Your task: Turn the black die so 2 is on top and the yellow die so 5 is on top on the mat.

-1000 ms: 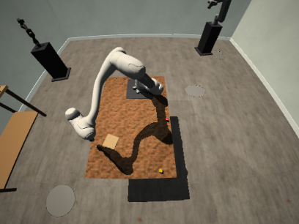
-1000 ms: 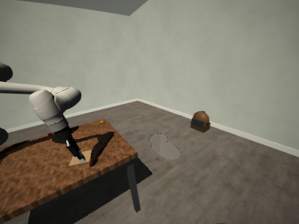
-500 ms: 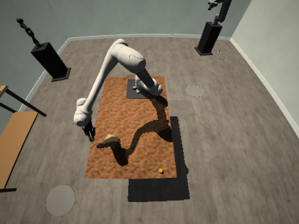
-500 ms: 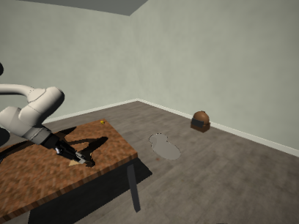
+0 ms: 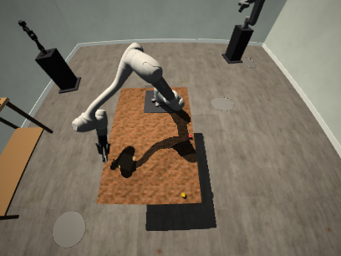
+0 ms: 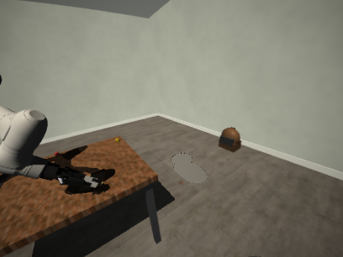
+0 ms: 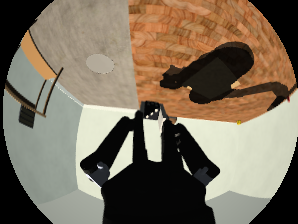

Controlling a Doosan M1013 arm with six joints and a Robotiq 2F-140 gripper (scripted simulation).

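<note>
Now: hand 20 mm short of the black die and 10 mm above it. Round my hand: yellow die (420 mm ahead, 620 mm to the left, 100 mm below); then tan mat (30 mm ahead, 160 mm to the left, 110 mm below); then red die (100 mm behind, 830 mm to the left, 100 mm below).
</note>
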